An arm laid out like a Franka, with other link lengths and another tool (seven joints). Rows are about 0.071 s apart.
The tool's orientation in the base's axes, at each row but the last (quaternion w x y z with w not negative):
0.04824, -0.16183, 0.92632, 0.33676
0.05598, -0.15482, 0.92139, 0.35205
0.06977, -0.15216, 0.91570, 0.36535
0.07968, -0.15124, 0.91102, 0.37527
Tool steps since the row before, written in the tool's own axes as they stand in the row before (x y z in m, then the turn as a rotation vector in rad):
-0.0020, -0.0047, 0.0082, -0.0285, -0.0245, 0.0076
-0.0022, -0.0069, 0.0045, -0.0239, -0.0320, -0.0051
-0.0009, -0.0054, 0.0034, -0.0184, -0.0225, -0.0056
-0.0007, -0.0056, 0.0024, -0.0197, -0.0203, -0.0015
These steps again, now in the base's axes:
0.0033, 0.0024, -0.0088, 0.0349, -0.0052, -0.0151
0.0043, -0.0013, -0.0072, 0.0330, -0.0201, -0.0113
0.0027, -0.0012, -0.0057, 0.0247, -0.0151, -0.0061
0.0026, -0.0019, -0.0052, 0.0253, -0.0105, -0.0072

